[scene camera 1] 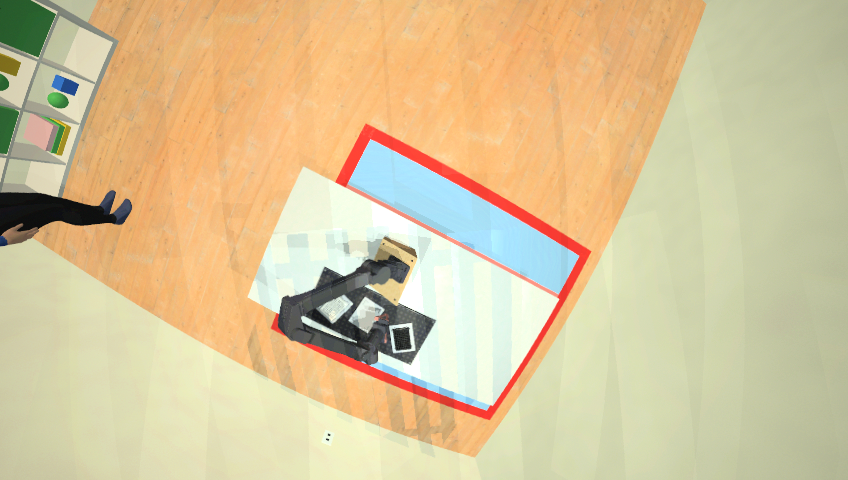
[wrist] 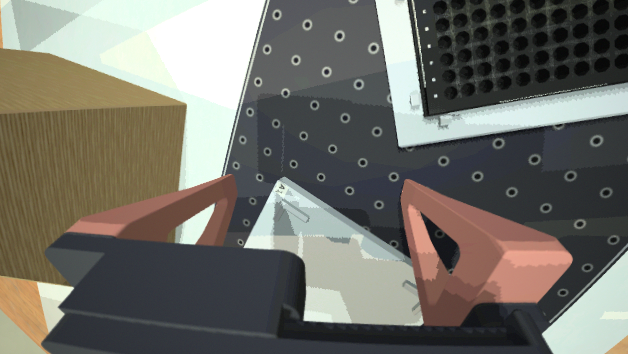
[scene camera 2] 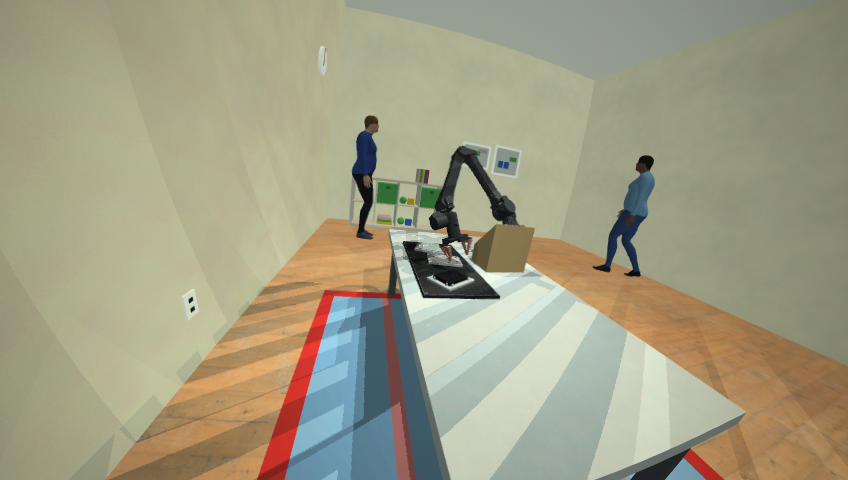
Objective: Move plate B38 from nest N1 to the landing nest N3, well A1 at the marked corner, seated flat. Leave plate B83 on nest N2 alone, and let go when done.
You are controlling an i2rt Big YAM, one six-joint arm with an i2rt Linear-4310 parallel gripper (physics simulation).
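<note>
A black well plate (scene camera 1: 402,337) (scene camera 2: 450,277) (wrist: 520,45) sits in a white nest (wrist: 407,127) at one end of the dark perforated board. The middle nest (scene camera 1: 364,312) (wrist: 350,280) is pale and holds no plate; its A1 corner mark shows in the wrist view. A pale plate (scene camera 1: 334,308) (scene camera 2: 425,246) sits at the board's other end. Labels B38, B83 and the nest numbers are not readable. My gripper (scene camera 1: 382,328) (scene camera 2: 458,256) (wrist: 317,186) is open and empty, above the board near the middle nest's A1 corner, with the black plate off to one side. The gripper body hides part of this nest.
A tall wooden block (scene camera 1: 404,291) (scene camera 2: 508,249) (wrist: 90,190) stands beside the perforated board (scene camera 1: 423,321) (scene camera 2: 484,291) (wrist: 295,117), close to one finger's side in the wrist view. The arm's base is at the block. Two people stand on the floor away from the table.
</note>
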